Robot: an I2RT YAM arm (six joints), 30 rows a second.
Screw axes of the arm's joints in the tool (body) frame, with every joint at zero. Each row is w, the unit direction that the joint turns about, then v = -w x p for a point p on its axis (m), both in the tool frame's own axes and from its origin. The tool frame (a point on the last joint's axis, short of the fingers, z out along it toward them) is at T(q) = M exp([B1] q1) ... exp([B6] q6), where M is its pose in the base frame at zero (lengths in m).
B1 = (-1, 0, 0, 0, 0.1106, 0)
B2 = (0, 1, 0, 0.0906, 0, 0.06)
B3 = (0, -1, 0, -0.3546, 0, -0.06)
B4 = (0, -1, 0, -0.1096, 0, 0)
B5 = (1, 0, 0, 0, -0.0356, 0)
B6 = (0, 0, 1, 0, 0, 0)
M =
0 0 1 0.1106
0 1 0 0
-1 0 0 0.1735
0 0 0 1
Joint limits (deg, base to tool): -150..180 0..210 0..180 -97..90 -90..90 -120..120
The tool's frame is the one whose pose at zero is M.
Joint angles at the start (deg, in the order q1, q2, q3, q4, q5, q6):
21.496, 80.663, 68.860, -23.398, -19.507, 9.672
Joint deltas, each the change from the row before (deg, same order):
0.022, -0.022, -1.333, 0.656, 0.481, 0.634
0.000, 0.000, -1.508, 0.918, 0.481, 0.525
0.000, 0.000, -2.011, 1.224, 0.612, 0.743
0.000, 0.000, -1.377, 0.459, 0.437, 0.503
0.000, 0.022, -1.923, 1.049, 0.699, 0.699
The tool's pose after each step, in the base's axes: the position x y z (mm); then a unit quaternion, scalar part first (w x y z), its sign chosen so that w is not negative. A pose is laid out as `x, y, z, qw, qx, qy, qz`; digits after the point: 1 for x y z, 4 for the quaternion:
290.2, 126.9, 313.8, 0.3913, -0.1606, 0.8666, 0.2646
289.8, 126.4, 306.2, 0.3870, -0.1543, 0.8705, 0.2620
288.9, 125.7, 296.1, 0.3810, -0.1457, 0.8756, 0.2588
287.7, 124.9, 288.6, 0.3741, -0.1394, 0.8804, 0.2558
286.4, 124.0, 278.7, 0.3677, -0.1307, 0.8857, 0.2515

